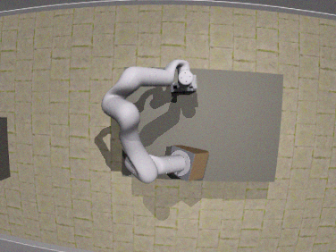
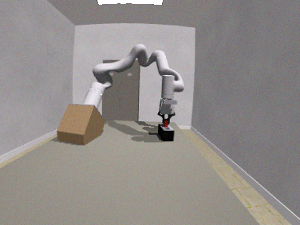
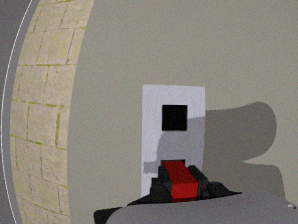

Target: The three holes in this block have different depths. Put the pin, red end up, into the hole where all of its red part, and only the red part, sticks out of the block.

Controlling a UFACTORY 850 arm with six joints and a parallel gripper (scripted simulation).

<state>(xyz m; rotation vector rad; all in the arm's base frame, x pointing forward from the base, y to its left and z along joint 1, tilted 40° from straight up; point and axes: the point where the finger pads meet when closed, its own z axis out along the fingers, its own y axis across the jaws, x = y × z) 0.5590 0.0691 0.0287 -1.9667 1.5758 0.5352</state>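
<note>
Right now the block is 7 cm below my hand. Round my hand: pin: 1 cm below.
</note>
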